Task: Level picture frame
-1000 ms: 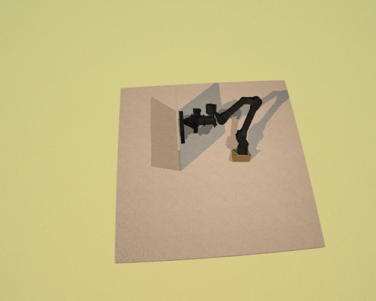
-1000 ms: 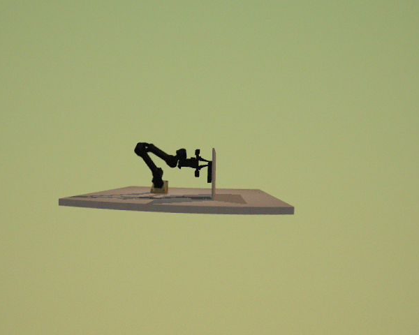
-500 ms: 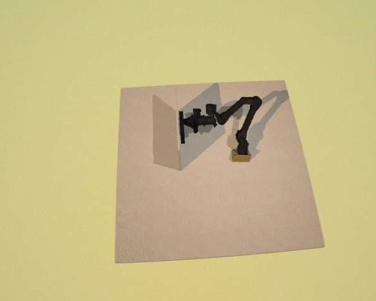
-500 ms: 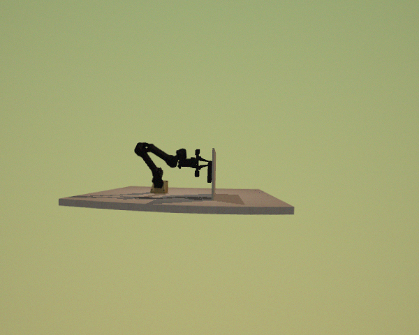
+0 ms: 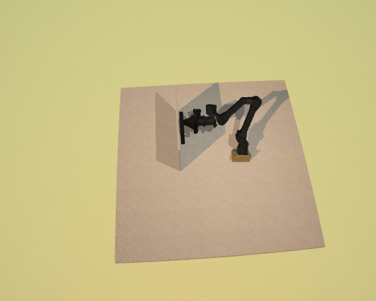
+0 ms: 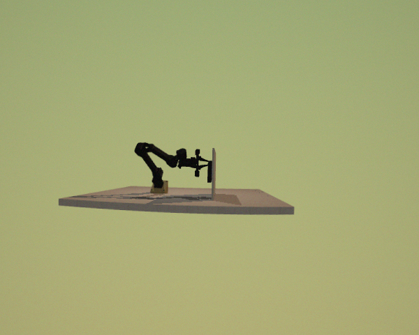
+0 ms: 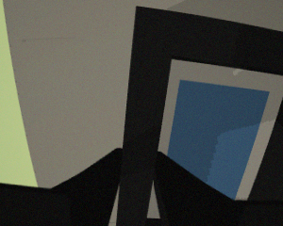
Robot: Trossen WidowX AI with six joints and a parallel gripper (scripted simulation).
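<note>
Right now the picture frame is 10 mm ahead of my gripper tip, 10 mm to the left of it and 50 mm below it. Also, from my gripper tip: wall panel (20 mm ahead, 10 mm to the left, 70 mm below).
</note>
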